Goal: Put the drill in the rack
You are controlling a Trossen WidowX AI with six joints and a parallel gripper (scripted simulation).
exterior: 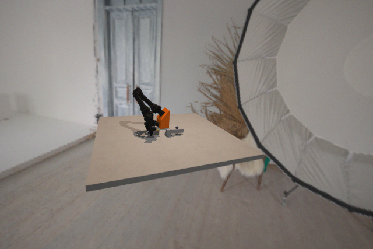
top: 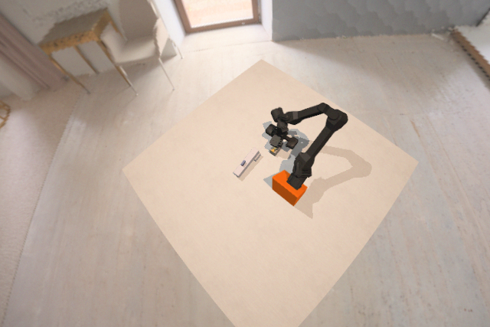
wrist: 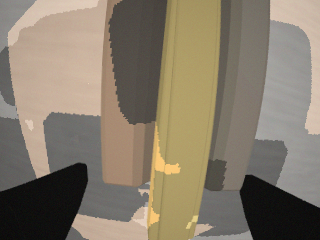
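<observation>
The drill is 4 cm to the left of my gripper tip and 4 cm above it. The rest, counted from my gripper tip: dark boxy part (1 cm behind, 5 cm to the left, 1 cm above); key (5 cm ahead, 26 cm to the left, 5 cm above); grey holder (5 cm ahead, 23 cm to the left, 3 cm above).
</observation>
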